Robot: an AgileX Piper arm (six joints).
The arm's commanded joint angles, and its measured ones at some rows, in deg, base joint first. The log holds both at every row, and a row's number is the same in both.
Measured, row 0:
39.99 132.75 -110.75 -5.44 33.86 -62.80
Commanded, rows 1 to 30:
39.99 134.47 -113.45 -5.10 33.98 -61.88
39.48 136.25 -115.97 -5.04 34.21 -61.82
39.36 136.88 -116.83 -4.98 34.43 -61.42
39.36 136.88 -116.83 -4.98 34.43 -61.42
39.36 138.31 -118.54 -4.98 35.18 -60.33
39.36 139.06 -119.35 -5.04 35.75 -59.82
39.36 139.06 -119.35 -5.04 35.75 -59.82
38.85 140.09 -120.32 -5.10 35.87 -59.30
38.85 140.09 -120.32 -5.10 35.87 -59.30
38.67 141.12 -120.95 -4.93 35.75 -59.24
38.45 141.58 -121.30 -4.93 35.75 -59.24
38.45 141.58 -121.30 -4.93 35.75 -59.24
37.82 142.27 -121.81 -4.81 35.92 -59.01
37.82 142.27 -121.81 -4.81 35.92 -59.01
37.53 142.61 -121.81 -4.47 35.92 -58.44
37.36 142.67 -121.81 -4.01 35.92 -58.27
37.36 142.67 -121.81 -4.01 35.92 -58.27
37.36 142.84 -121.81 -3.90 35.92 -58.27
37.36 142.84 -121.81 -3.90 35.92 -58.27
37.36 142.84 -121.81 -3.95 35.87 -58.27
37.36 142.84 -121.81 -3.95 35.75 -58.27
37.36 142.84 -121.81 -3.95 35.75 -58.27
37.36 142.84 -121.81 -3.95 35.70 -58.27
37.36 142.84 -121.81 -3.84 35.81 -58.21
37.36 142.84 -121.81 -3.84 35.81 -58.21
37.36 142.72 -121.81 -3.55 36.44 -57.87
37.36 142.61 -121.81 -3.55 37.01 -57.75
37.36 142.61 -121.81 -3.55 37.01 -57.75
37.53 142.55 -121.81 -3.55 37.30 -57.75
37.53 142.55 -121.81 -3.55 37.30 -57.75
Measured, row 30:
37.53 142.27 -121.81 -4.30 35.18 -58.73
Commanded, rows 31 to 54:
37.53 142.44 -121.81 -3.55 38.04 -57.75
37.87 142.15 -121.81 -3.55 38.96 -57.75
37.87 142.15 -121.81 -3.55 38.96 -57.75
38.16 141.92 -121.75 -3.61 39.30 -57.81
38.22 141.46 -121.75 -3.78 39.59 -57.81
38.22 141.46 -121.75 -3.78 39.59 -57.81
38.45 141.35 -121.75 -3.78 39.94 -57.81
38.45 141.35 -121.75 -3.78 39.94 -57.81
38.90 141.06 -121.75 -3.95 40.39 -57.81
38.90 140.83 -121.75 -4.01 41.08 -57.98
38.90 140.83 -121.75 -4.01 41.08 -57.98
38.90 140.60 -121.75 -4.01 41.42 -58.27
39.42 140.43 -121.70 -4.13 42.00 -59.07
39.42 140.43 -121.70 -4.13 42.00 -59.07
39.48 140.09 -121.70 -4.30 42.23 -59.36
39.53 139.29 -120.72 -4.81 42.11 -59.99
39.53 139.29 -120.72 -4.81 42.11 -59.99
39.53 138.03 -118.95 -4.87 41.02 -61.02
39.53 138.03 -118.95 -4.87 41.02 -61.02
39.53 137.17 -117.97 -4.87 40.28 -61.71
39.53 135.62 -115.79 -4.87 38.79 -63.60
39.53 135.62 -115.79 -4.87 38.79 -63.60
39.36 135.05 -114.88 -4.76 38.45 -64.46
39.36 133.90 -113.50 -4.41 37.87 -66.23
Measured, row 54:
39.25 135.96 -115.45 -5.56 38.67 -63.54
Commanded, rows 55 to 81:
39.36 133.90 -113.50 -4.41 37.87 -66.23
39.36 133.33 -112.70 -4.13 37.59 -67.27
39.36 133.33 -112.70 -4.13 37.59 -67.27
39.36 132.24 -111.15 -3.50 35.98 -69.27
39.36 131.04 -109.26 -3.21 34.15 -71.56
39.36 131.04 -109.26 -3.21 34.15 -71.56
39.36 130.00 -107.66 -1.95 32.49 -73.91
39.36 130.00 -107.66 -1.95 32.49 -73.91
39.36 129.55 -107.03 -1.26 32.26 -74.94
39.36 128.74 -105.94 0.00 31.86 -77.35
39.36 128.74 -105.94 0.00 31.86 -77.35
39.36 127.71 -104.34 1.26 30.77 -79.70
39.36 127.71 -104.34 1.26 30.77 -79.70
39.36 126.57 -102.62 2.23 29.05 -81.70
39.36 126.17 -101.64 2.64 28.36 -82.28
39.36 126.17 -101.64 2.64 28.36 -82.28
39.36 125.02 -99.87 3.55 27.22 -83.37
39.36 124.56 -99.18 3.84 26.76 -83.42
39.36 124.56 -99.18 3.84 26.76 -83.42
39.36 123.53 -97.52 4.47 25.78 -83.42
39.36 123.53 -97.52 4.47 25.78 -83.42
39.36 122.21 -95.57 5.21 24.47 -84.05
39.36 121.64 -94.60 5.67 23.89 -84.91
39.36 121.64 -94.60 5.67 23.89 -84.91
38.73 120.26 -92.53 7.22 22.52 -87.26
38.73 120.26 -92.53 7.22 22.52 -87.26
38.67 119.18 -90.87 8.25 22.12 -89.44
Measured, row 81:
38.96 122.33 -92.30 6.25 26.93 -85.60
